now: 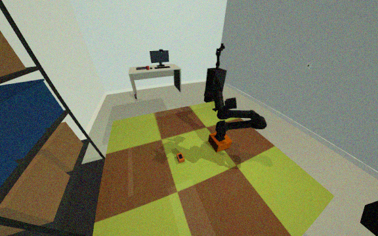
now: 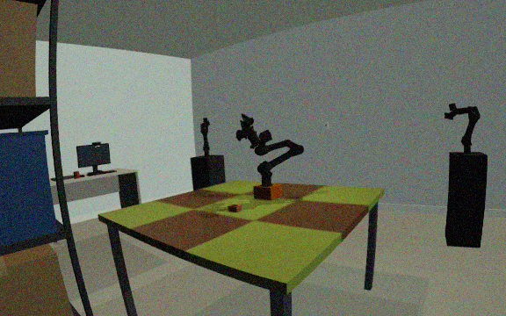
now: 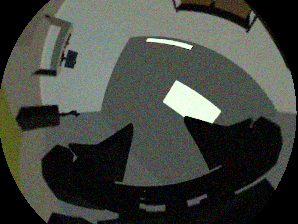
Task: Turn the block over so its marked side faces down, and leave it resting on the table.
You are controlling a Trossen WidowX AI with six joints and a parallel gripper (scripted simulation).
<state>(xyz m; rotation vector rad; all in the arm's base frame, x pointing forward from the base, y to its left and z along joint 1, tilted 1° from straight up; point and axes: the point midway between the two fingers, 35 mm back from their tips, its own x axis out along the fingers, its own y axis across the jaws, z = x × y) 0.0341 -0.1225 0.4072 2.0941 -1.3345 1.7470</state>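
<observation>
Right now the orange block is 300 mm ahead of my gripper tip, 130 mm to the left of it and 490 mm below it.
</observation>
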